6 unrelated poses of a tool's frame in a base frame.
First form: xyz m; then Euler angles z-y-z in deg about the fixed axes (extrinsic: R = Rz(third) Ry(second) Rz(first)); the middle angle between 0 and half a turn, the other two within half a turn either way.
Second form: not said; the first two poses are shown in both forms.
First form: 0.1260 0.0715 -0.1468 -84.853 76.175 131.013
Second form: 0.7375 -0.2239 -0.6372 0.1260; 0.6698 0.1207 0.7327 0.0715; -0.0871 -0.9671 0.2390 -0.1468; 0 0 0 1
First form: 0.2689 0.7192 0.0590 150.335 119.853 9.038
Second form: 0.3494 0.3798 0.8565 0.2689; 0.5567 -0.8194 0.1362 0.7192; 0.7536 0.4293 -0.4978 0.0590; 0 0 0 1
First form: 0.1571 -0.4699 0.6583 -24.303 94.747 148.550
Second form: 0.2791 -0.4465 -0.8502 0.1571; 0.3117 -0.7953 0.5200 -0.4699; -0.9083 -0.4102 -0.0828 0.6583; 0 0 0 1
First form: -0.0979 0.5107 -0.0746 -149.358 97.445 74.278
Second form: 0.5208 0.8103 0.2687 -0.0979; -0.0308 -0.2967 0.9545 0.5107; 0.8531 -0.5054 -0.1296 -0.0746; 0 0 0 1
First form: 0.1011 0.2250 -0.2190 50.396 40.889 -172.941
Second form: -0.3836 0.6564 -0.6496 0.1011; -0.8239 -0.5611 -0.0804 0.2250; -0.4173 0.5043 0.7560 -0.2190; 0 0 0 1
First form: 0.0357 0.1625 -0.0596 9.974 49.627 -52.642
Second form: 0.5248 0.7148 0.4623 0.0357; -0.4020 0.6868 -0.6056 0.1625; -0.7503 0.1320 0.6478 -0.0596; 0 0 0 1
